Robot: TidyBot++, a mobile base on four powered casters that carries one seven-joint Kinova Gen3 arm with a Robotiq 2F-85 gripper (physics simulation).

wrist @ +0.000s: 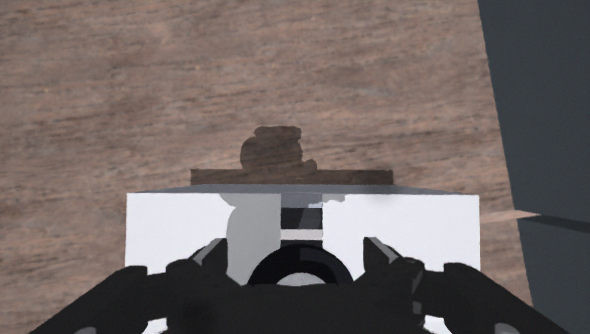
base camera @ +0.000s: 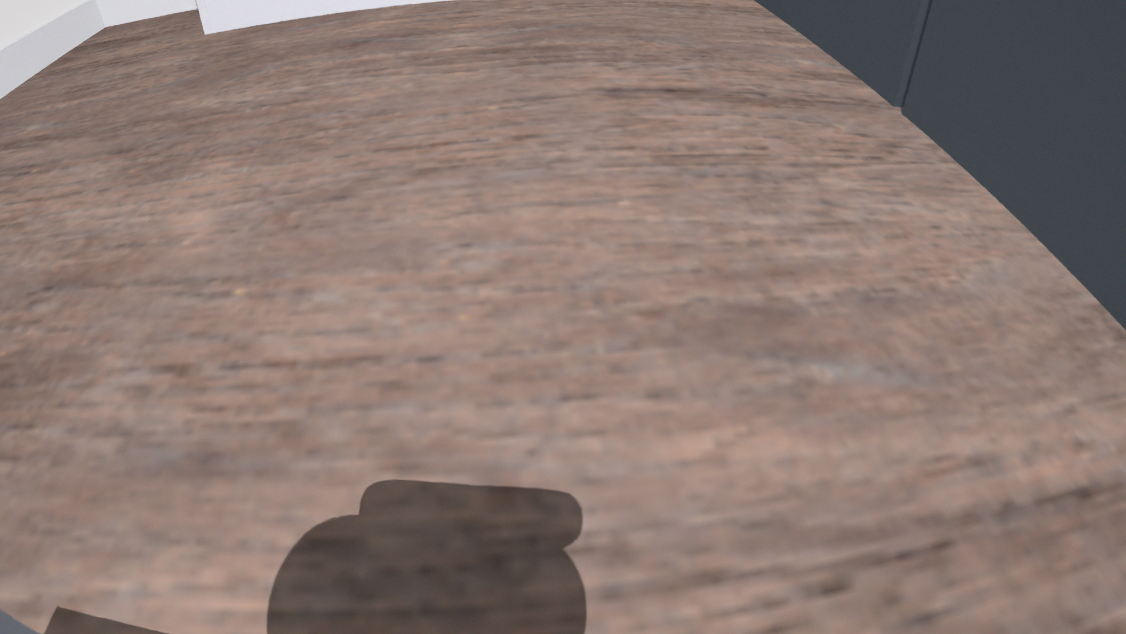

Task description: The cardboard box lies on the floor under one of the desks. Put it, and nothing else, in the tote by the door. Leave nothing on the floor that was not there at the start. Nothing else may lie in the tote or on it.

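Places are measured from the arm's base along level axes (x ahead, y left, z up), in centimetres.
Where they show: gripper, fingertip midpoint: (wrist: 295,252).
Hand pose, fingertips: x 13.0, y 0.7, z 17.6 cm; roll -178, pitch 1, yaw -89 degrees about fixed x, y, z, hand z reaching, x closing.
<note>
After its pixels a point has its place.
My gripper (wrist: 295,252) {x 13.0, y 0.7, z 17.7 cm} is open in the wrist view, its two black fingers standing wide apart at the bottom, above the white top of my own base (wrist: 175,220) {x 11.2, y 18.0, z -1.4 cm}. No object shows between the fingers. The cardboard box, the desks and the tote do not show in either view.
A dark grey panelled surface (base camera: 1024,141) {x 72.9, y -53.4, z -30.9 cm} (wrist: 545,110) {x 33.7, y -59.7, z -26.2 cm} stands along the right side of the wood floor (base camera: 551,275) {x 53.5, y 2.7, z -39.6 cm} (wrist: 250,75) {x 47.9, y 15.1, z -39.6 cm}. A white upright surface (base camera: 299,11) {x 143.8, y 63.7, z -38.0 cm} and a pale wall with a skirting (base camera: 47,51) {x 135.0, y 131.0, z -36.6 cm} stand at the far left in the base view. Shadows fall on the floor.
</note>
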